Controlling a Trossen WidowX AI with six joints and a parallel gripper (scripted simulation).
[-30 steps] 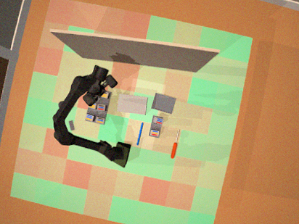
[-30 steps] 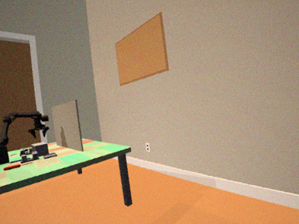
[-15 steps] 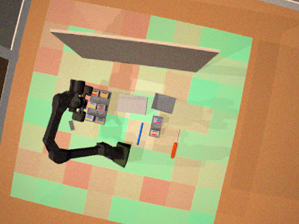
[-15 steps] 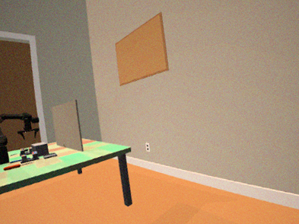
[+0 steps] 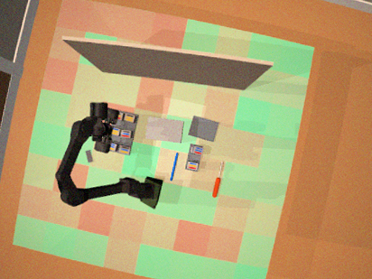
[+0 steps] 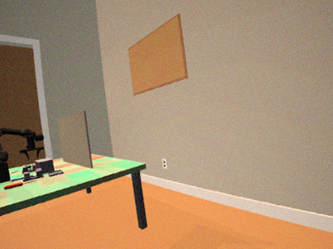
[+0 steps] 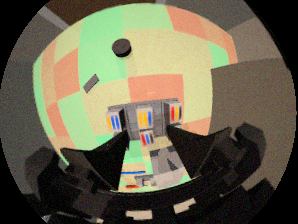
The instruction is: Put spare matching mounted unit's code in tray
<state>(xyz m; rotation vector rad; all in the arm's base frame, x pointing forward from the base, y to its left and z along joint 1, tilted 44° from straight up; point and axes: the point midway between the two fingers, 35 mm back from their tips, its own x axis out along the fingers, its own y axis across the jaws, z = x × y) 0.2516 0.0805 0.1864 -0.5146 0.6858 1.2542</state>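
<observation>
My gripper tip is 60 mm above the grey spare block. Round my gripper tip: black tape roll (190 mm to the left, 90 mm below, 10 mm behind); then blue marker pen (290 mm to the right, 150 mm behind, 90 mm below); then mounted unit (230 mm to the right, 50 mm below, 20 mm ahead).
</observation>
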